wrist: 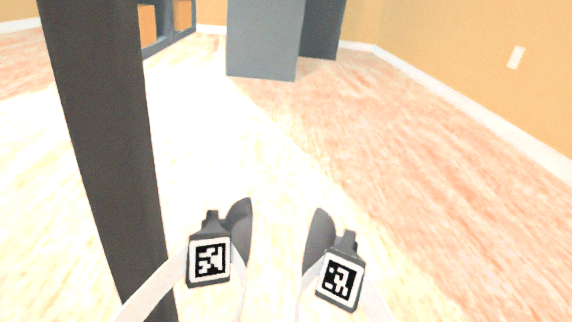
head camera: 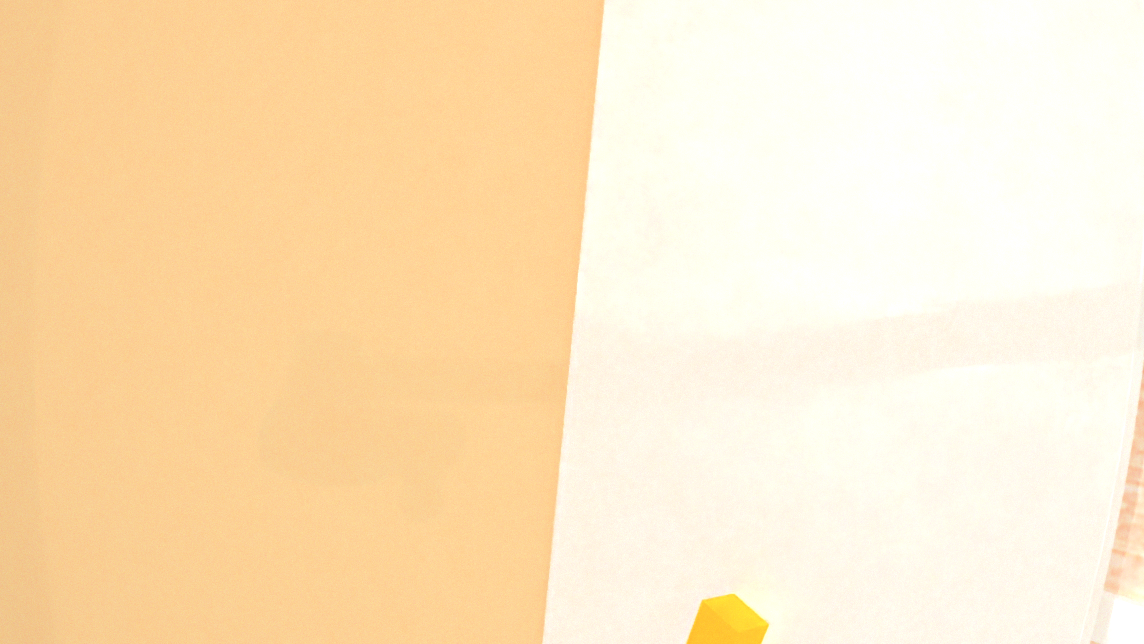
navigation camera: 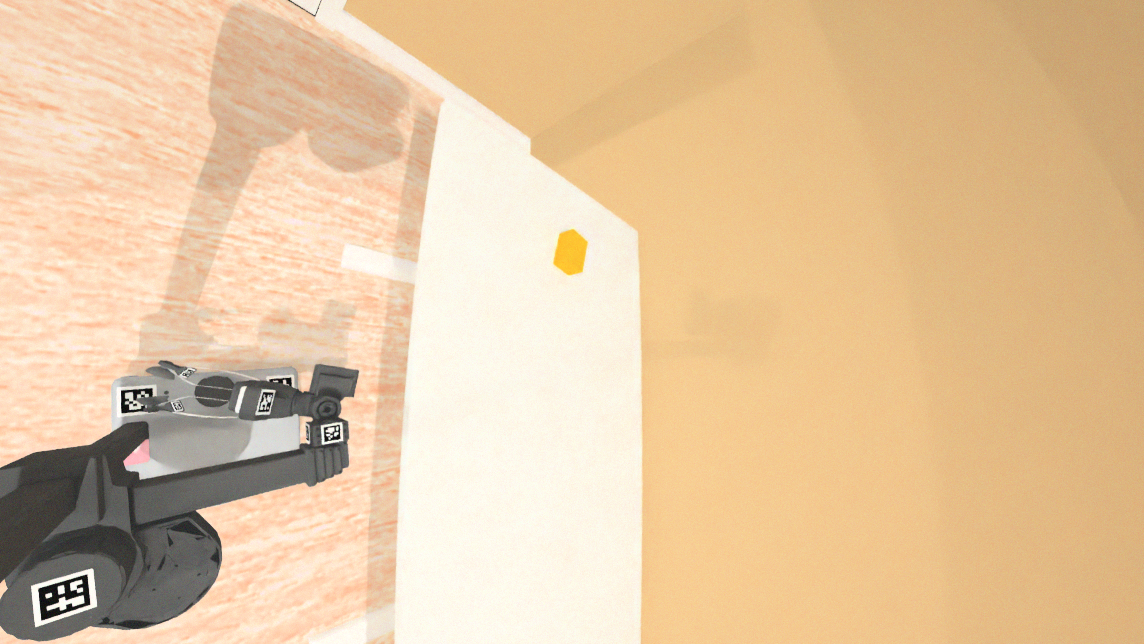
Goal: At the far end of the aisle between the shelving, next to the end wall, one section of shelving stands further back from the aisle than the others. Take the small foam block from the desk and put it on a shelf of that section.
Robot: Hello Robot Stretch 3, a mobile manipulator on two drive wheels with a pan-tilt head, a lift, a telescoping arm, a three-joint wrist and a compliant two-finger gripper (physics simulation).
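Seen in the pictures: gripper, fingertip midpoint: (wrist: 280, 225) (navigation camera: 142, 384); robot's base at its link origin: (navigation camera: 216, 389).
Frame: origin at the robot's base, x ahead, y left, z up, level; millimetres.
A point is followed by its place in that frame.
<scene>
The small foam block, a yellow block (head camera: 728, 620) {y -612, x 252, z 760 mm} (navigation camera: 570, 252) {y -607, x 280, z 765 mm}, stands on the white desk (head camera: 800, 480) {y -563, x 104, z 721 mm} (navigation camera: 520, 480) {y -447, x -209, z 720 mm}, near its far end in the navigation view. The bottom edge of the head view cuts it off. My gripper (navigation camera: 152, 386) {y 93, x 37, z 399 mm} (wrist: 280, 225) {y 93, x 37, z 399 mm} is open and empty. It hangs over my base, apart from the desk, with its fingers pointing away from it. In the wrist view a grey-blue end panel (wrist: 265, 40) {y 1862, x 214, z 249 mm} stands on the floor, with a darker panel (wrist: 322, 35) {y 2733, x 832, z 216 mm} behind it. The set-back shelving section cannot be made out.
My dark mast (wrist: 105, 125) {y 116, x -63, z 453 mm} crosses the left of the wrist view. A blue-grey frame (wrist: 172, 38) {y 2864, x -523, z 55 mm} stands at the upper left there. A tan wall (head camera: 280, 240) {y -1019, x -144, z 1131 mm} (navigation camera: 800, 440) {y -1008, x -234, z 1169 mm} (wrist: 475, 50) {y 1634, x 1533, z 371 mm} runs along the desk. A white desk foot (navigation camera: 376, 262) sticks out over the floor on my base's side.
</scene>
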